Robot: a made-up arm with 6 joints.
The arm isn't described. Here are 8 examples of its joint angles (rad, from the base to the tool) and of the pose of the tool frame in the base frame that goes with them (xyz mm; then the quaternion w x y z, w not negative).
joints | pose
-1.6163 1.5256 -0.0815 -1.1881 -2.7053 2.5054 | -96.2 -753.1 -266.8 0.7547 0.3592 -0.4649 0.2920
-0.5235 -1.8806 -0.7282 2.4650 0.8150 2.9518 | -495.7 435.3 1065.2 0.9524 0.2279 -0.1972 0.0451
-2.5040 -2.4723 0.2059 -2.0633 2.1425 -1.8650 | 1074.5 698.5 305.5 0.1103 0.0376 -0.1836 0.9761
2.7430 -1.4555 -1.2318 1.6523 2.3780 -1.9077 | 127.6 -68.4 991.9 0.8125 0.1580 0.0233 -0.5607
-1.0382 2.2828 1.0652 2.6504 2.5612 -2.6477 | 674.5 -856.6 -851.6 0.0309 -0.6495 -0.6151 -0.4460
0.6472 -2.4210 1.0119 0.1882 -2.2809 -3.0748 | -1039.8 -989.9 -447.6 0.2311 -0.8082 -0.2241 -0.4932
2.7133 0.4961 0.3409 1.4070 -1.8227 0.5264 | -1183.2 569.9 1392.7 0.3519 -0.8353 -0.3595 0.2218
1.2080 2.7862 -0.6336 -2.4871 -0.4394 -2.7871 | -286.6 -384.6 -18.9 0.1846 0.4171 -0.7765 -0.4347
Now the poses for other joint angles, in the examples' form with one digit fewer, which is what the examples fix.
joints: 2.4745 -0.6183 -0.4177 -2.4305 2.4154 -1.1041
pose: -320 92 1365 0.461 0.818 0.144 -0.311
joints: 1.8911 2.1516 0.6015 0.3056 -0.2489 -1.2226
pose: -119 861 -831 0.634 -0.408 0.608 0.249
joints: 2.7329 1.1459 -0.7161 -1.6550 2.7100 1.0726
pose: -424 169 156 0.665 -0.192 -0.706 0.152
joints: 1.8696 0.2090 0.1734 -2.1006 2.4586 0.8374
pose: -386 969 1282 0.918 0.181 0.092 -0.340
